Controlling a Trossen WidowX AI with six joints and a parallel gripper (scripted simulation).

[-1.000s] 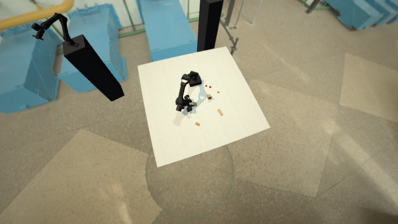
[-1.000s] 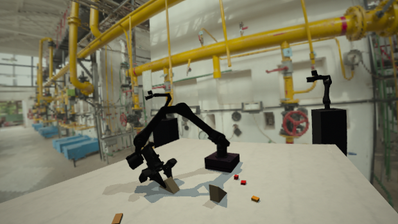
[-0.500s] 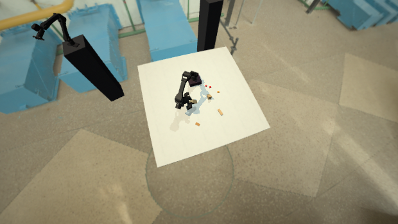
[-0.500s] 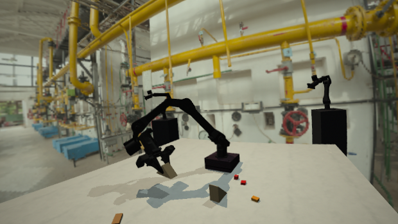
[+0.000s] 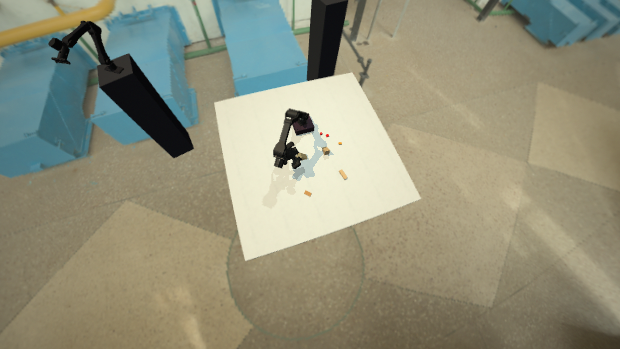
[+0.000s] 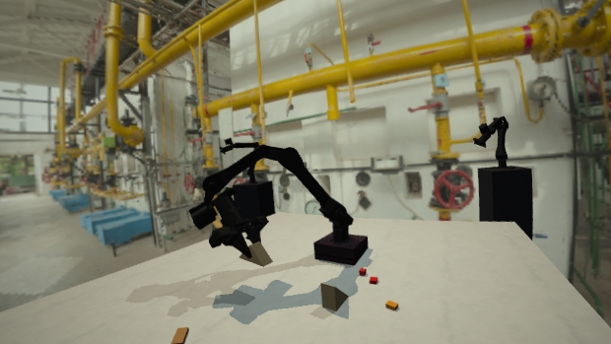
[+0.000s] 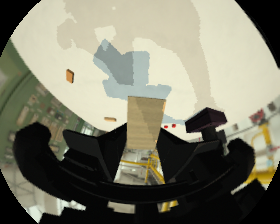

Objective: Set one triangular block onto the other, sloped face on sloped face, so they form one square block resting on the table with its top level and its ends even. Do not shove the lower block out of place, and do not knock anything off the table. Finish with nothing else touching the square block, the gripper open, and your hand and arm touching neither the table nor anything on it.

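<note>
My gripper tip is 35 cm to the right of the small orange block and 10 cm above it. From my gripper tip the other things lie so: triangular block (1 cm above).
</note>
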